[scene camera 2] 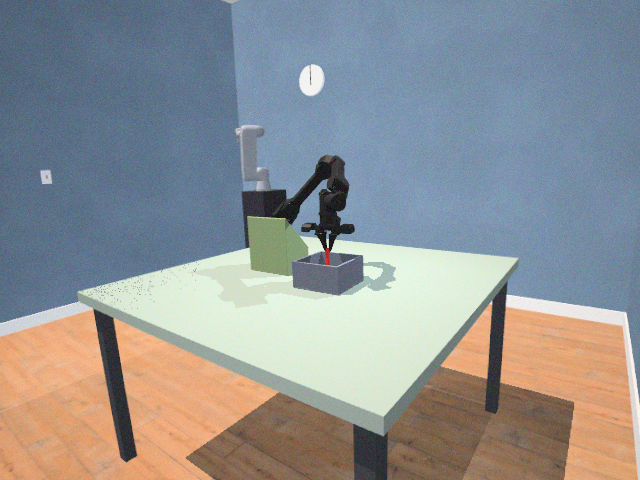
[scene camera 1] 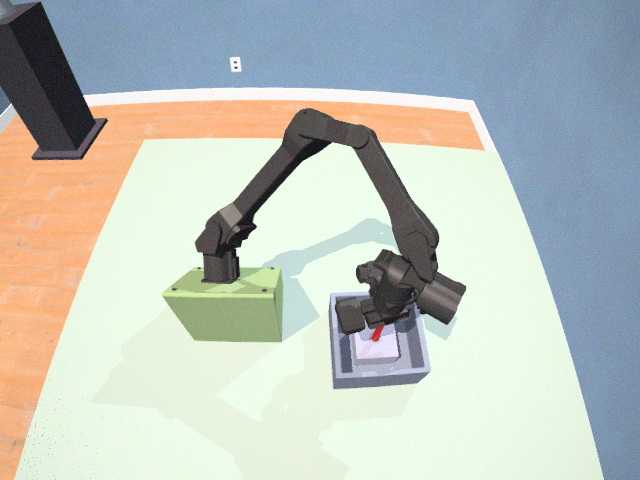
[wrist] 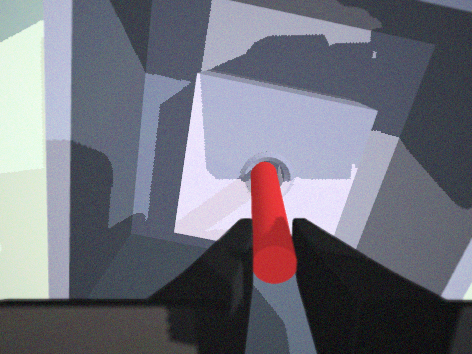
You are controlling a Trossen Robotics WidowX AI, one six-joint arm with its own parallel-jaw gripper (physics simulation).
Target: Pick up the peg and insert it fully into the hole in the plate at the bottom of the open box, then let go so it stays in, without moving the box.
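Seen in the pictures: gripper, between the fingertips: (scene camera 2: 328, 251) (scene camera 1: 379, 324) (wrist: 271, 230); arm's base, origin of its link: (scene camera 2: 275, 231) (scene camera 1: 221, 279).
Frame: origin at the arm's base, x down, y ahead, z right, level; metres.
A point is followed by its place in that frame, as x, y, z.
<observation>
The red peg (scene camera 1: 377, 333) @[0.061, 0.325, 0.071] (scene camera 2: 327, 256) @[0.056, 0.330, 0.070] (wrist: 270, 210) @[0.050, 0.325, 0.058] is held between the fingers of my gripper (scene camera 2: 328, 249) @[0.040, 0.326, 0.060] (wrist: 271, 230) @[0.040, 0.326, 0.060], which is shut on it. The peg points down into the open blue-grey box (scene camera 1: 379, 381) @[0.112, 0.337, 0.159] (scene camera 2: 315, 279) @[0.118, 0.343, 0.158] (wrist: 57, 200) @[0.065, 0.240, 0.088]. The pale square plate (scene camera 1: 377, 352) @[0.105, 0.332, 0.097] (wrist: 320, 200) @[0.105, 0.360, 0.068] lies at the bottom of the box. In the wrist view, the peg's far end overlaps the round hole (wrist: 285, 171) @[0.104, 0.336, 0.058], with the hole's rim showing on both sides. Whether the tip is above the hole or just inside it, I cannot tell. The box walls hide the plate in scene camera 2.
The arm's green base block (scene camera 1: 237, 320) @[0.036, 0.041, 0.072] (scene camera 2: 267, 245) @[0.046, 0.021, 0.074] stands beside the box on the pale green table (scene camera 1: 491, 413) @[0.163, 0.603, 0.220] (scene camera 2: 361, 330) @[0.163, 0.647, 0.342]. The box walls rise around the plate and below my gripper. A dark pedestal (scene camera 1: 46, 77) (scene camera 2: 251, 206) stands on the floor behind, bearing a white arm (scene camera 2: 249, 155).
</observation>
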